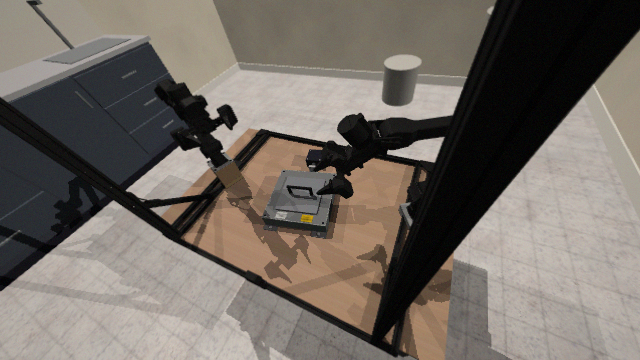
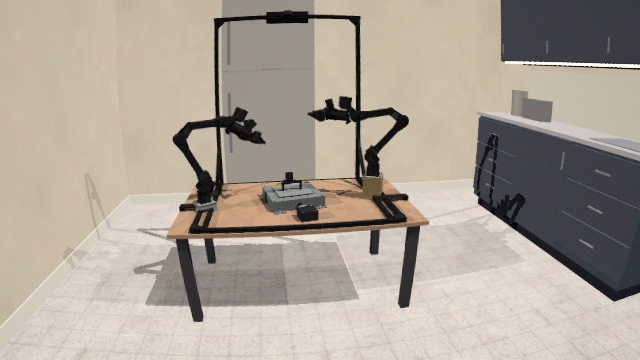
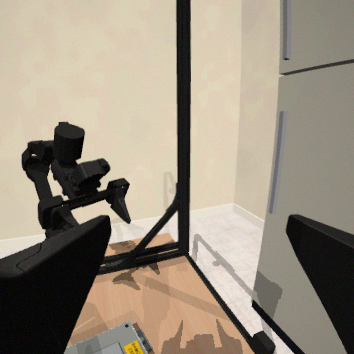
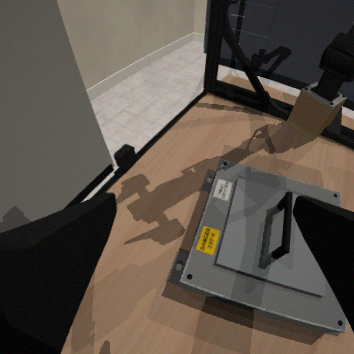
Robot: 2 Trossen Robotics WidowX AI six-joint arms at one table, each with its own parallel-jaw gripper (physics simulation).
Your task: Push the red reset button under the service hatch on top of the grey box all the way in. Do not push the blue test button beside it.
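The grey box (image 1: 294,218) (image 2: 285,202) (image 3: 110,340) (image 4: 265,295) stands on the table. Its service hatch (image 1: 285,202) (image 4: 240,235) lies shut on top, with a black handle (image 2: 291,182) (image 4: 287,225) upright. The red button and blue button do not show; the hatch covers that area. My right gripper (image 1: 317,181) (image 2: 262,141) (image 3: 110,231) (image 4: 206,203) is open and empty, above the box and off toward its right-arm side, tilted down. My left gripper (image 1: 210,135) (image 2: 312,115) (image 3: 199,223) is open and empty, higher, pointing roughly level.
A small dark block (image 1: 314,157) (image 2: 307,212) stands on the table (image 1: 350,235) (image 2: 240,220) close beside the box. A black frame (image 2: 358,75) (image 3: 183,125) rises from the table. The left arm stands on a wooden block (image 1: 229,174) (image 2: 372,187) (image 4: 310,117).
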